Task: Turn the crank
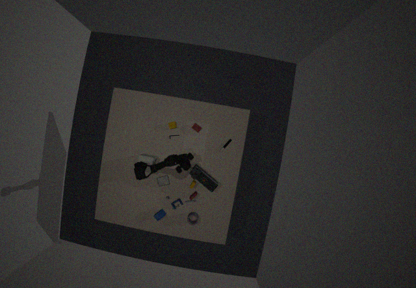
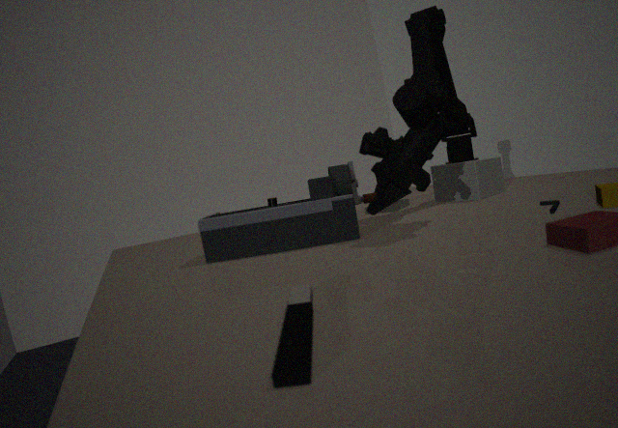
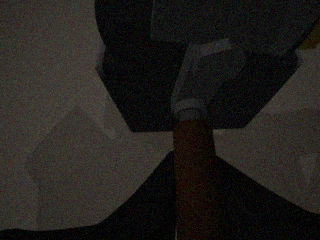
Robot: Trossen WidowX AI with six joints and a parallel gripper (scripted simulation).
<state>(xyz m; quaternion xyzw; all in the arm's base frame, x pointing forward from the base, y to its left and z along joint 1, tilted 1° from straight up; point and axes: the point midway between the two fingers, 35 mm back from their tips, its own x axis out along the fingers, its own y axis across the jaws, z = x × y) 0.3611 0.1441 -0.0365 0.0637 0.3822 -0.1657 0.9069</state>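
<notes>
The brown crank handle lies 2 cm behind my gripper tip, 1 cm to the left of it and 3 cm above it. Also, from my gripper tip: red pointer 15 cm ahead, 6 cm to the right, 5 cm above; then grey plate 19 cm behind, 23 cm to the right, 3 cm below; then blue piece 11 cm behind, 54 cm to the right, 1 cm below.
</notes>
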